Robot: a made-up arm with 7 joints.
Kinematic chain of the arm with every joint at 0, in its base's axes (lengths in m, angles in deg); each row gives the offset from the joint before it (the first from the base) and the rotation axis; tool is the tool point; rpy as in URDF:
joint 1: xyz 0 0 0.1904 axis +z
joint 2: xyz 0 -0.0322 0.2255 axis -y
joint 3: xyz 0 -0.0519 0.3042 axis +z
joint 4: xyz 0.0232 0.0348 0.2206 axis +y
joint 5: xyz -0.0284 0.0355 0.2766 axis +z
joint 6: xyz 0 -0.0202 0.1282 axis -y
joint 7: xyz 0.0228 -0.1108 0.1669 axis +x
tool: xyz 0 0 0 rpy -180 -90 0
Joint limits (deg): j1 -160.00..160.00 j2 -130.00..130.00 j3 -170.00..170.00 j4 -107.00..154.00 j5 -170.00..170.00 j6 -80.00..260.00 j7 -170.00..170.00
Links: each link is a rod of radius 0.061 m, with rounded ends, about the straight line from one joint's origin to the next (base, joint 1, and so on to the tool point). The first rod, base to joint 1, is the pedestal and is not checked.
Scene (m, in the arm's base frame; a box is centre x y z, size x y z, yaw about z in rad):
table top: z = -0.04
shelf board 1: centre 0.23 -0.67 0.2 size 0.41 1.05 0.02 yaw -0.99
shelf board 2: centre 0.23 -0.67 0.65 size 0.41 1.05 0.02 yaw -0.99
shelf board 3: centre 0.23 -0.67 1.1 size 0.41 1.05 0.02 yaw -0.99
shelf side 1: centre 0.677 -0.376 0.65 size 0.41 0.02 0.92 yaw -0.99
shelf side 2: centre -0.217 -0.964 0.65 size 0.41 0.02 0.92 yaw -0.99
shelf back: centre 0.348 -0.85 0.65 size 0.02 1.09 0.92 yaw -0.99
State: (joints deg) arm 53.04 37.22 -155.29 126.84 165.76 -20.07 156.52
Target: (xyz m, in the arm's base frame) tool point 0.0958 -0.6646 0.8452
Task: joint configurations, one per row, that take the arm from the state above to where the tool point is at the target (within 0.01 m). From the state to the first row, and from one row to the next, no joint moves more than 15 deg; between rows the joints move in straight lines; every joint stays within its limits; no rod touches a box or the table.
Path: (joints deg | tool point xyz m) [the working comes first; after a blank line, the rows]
Joints at the target: 51.71 1.11 -159.32 109.89 170.00 -28.39 156.52
Straight joint move there: touches shelf board 2.

1: 43.03 26.58 -160.19 135.89 159.28 -11.69 156.52 | 0.0249 -0.5697 0.3917
2: 33.02 15.93 -165.10 144.95 152.79 -3.31 156.52 | -0.0419 -0.4667 0.3921
3: 23.01 5.29 -170.00 154.00 146.31 5.07 156.52 | -0.0674 -0.3619 0.3903
4: 19.40 -8.45 -170.00 149.41 152.23 0.43 156.52 | -0.1330 -0.3966 0.4800
5: 15.79 -22.19 -170.00 144.82 158.16 -4.21 156.52 | -0.1664 -0.4094 0.5982
6: 12.18 -35.94 -170.00 140.24 164.08 -8.85 156.52 | -0.1527 -0.4038 0.7271
7: 8.58 -49.68 -170.00 135.65 170.00 -13.50 156.52 | -0.0855 -0.3883 0.8452
8: 19.36 -36.98 -167.33 129.21 170.00 -17.22 156.52 | -0.0708 -0.4499 0.8678
9: 30.15 -24.29 -164.66 122.77 170.00 -20.94 156.52 | -0.0390 -0.5213 0.8757
10: 40.93 -11.59 -161.99 116.33 170.00 -24.67 156.52 | 0.0156 -0.5958 0.8682
11: 51.71 1.11 -159.32 109.89 170.00 -28.39 156.52 | 0.0957 -0.6646 0.8452

